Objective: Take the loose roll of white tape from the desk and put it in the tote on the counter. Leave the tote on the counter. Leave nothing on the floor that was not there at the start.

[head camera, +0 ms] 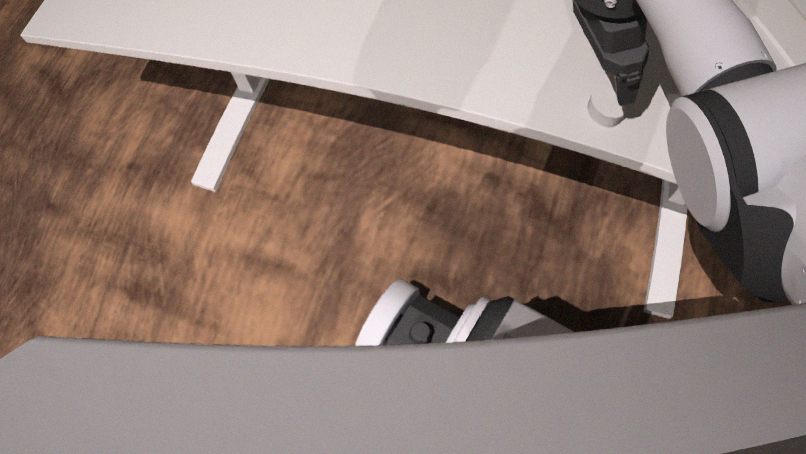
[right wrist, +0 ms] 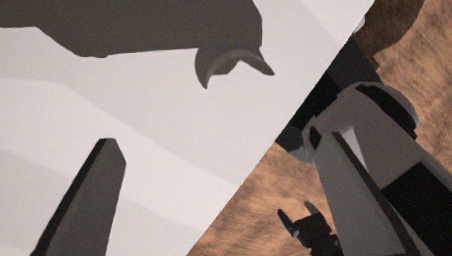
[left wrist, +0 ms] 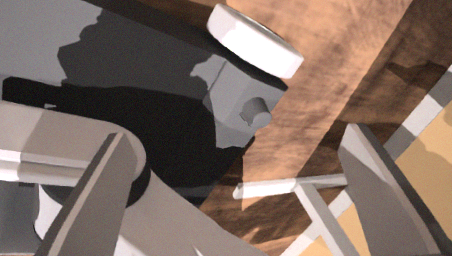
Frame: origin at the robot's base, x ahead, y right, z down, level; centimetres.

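Seen in the pictures: left gripper, fingertip midpoint: [right wrist: 292, 206] [left wrist: 235, 142]; right gripper, fingertip midpoint: [head camera: 608, 65] [right wrist: 221, 148].
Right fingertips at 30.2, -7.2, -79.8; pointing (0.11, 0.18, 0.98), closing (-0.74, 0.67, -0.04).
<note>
A point is followed by its place in that frame, as x, y, z.
The roll of white tape [head camera: 603, 117] {26.8, -5.2, -74.0} [right wrist: 239, 77] {30.2, -4.7, -74.5} lies flat on the white desk [head camera: 282, 33] {19.3, -49.9, -72.1} [right wrist: 165, 110] {32.1, -11.0, -72.1}, near its front edge. In the right wrist view, shadow partly covers it and its outline blends into the desk. My right gripper [head camera: 627, 102] [right wrist: 221, 148] {30.2, -7.2, -79.7} is open and empty; in the head view its tip appears just above and right of the tape. My left gripper [left wrist: 235, 142] {-20.2, -27.2, -45.2} is open and empty, low beside the robot's base; its dark fingers also show in the right wrist view [right wrist: 294, 208]. The tote and the counter do not show.
Desk legs [head camera: 222, 140] [head camera: 667, 259] reach out over the wooden floor [head camera: 394, 225] {22.9, -39.4, -0.1}. A white wheel [left wrist: 255, 42] and the dark base [left wrist: 135, 62] {-20.7, -16.8, -17.0} lie beyond the left fingers. A white T-shaped bar [left wrist: 270, 186] and a tan surface [left wrist: 430, 165] {103.4, -18.4, -21.3} appear at lower right.
</note>
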